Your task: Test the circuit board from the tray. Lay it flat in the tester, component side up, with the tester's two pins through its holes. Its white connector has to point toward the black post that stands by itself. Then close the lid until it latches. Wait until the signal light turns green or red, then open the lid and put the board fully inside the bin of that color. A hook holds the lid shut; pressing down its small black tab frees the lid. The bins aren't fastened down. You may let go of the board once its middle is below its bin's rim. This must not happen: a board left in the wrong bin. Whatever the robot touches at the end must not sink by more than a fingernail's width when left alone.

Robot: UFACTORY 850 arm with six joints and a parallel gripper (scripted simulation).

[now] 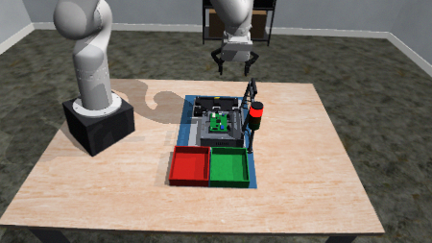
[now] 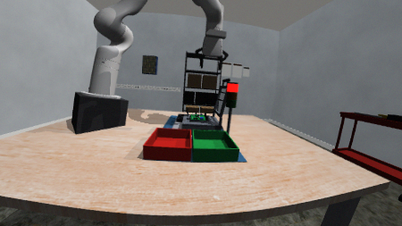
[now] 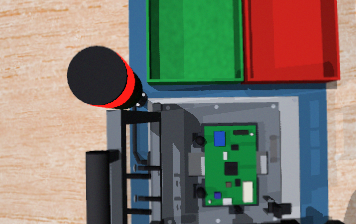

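My hand is 260 mm above the green circuit board and 50 mm past it. From my hand the other things lie so: dark nest 260 mm below, 40 mm behind; clear lid 150 mm below, 70 mm ahead, 10 mm to the left; green bin 320 mm below, 200 mm to the right, 20 mm ahead.
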